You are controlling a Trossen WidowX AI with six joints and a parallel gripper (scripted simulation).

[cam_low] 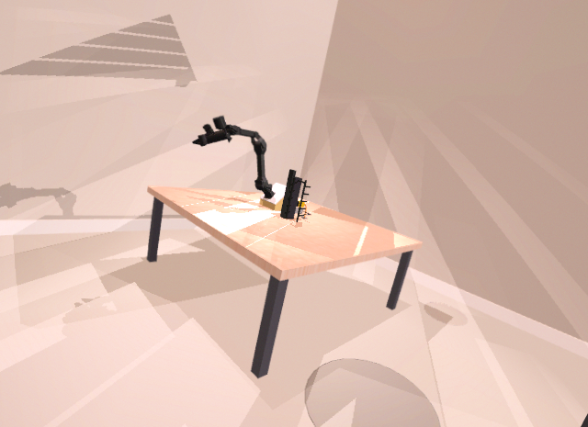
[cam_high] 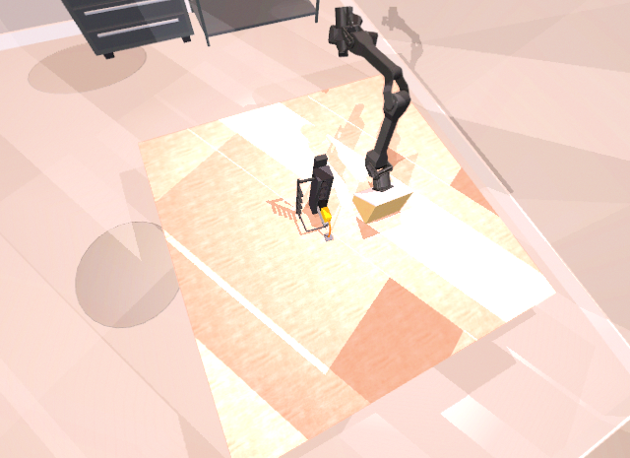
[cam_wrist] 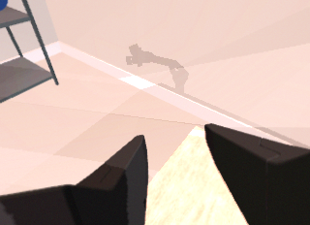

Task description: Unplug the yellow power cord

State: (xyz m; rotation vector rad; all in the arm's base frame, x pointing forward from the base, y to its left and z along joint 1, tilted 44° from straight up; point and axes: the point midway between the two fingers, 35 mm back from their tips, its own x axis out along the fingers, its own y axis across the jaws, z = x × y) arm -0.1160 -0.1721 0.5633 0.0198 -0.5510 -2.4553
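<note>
The yellow plug is 510 mm to the left of my gripper tip, 450 mm ahead of it and 240 mm below it.
</note>
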